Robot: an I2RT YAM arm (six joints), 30 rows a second.
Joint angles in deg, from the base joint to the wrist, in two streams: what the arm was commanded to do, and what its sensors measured. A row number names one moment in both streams.
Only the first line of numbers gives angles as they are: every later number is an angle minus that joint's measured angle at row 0.
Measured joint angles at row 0:
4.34 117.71 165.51 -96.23 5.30 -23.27
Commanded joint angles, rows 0 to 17:
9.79 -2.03 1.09 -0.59 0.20 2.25
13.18 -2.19 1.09 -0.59 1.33 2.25
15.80 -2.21 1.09 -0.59 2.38 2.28
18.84 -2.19 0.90 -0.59 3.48 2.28
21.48 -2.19 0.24 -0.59 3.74 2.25
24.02 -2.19 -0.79 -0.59 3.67 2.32
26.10 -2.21 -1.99 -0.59 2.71 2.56
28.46 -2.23 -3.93 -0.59 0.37 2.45
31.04 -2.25 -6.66 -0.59 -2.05 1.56
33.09 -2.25 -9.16 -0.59 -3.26 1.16
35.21 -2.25 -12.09 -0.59 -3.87 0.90
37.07 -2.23 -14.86 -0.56 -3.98 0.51
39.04 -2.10 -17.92 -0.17 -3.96 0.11
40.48 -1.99 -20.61 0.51 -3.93 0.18
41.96 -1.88 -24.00 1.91 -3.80 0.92
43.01 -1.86 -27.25 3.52 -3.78 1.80
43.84 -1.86 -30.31 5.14 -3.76 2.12
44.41 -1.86 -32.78 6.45 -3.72 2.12
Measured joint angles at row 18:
42.69 -2.14 -26.90 4.77 -2.62 1.05
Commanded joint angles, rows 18 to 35:
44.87 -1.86 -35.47 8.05 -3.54 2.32
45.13 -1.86 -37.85 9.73 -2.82 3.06
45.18 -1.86 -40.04 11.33 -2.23 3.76
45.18 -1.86 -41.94 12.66 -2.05 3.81
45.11 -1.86 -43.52 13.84 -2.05 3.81
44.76 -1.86 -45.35 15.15 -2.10 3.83
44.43 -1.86 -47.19 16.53 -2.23 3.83
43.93 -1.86 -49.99 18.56 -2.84 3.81
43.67 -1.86 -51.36 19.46 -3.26 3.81
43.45 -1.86 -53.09 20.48 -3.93 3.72
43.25 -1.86 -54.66 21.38 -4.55 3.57
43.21 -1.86 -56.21 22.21 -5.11 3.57
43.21 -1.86 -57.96 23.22 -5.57 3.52
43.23 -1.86 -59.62 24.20 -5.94 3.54
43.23 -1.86 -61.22 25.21 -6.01 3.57
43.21 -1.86 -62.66 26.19 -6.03 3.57
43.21 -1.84 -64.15 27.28 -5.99 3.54
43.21 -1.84 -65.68 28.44 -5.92 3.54
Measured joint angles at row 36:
43.25 -1.77 -61.61 26.52 -4.59 2.74
